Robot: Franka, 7 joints.
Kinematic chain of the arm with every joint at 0, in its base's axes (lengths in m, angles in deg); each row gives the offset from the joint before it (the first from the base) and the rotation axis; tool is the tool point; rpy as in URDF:
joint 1: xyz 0 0 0.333 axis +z
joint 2: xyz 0 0 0 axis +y
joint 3: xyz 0 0 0.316 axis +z
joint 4: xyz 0.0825 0 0 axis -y
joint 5: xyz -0.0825 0 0.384 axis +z
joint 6: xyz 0 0 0 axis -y
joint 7: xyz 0.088 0 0 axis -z
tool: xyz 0 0 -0.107 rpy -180 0 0
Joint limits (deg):
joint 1: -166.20..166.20
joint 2: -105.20..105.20
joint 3: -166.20..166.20
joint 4: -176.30..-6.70
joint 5: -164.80..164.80
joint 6: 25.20..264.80
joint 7: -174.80..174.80
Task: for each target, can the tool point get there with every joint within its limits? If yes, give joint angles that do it. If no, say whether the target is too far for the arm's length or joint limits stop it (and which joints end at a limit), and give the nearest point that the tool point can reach.
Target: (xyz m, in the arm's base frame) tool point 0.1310 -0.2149 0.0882
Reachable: yes | joints 84.25 -50.46 -134.97 -143.33 -58.17 58.37 11.14
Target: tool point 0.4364 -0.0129 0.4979
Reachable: yes | joints -112.65 58.12 115.38 -149.41 -23.02 169.52 -70.64
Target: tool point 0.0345 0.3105 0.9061
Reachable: yes | joints -19.86 -38.70 63.70 -75.72 86.11 241.79 -9.26
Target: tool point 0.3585 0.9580 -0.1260
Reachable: no: too far | nearest point 0.2743 0.7331 -0.0182 | short by 0.263 m
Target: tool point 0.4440 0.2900 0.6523
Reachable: yes | joints -1.06 -17.40 29.70 -118.35 -7.09 155.36 127.81
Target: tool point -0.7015 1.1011 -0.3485
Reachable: no: too far | nearest point -0.4086 0.6414 -0.0640 | short by 0.615 m
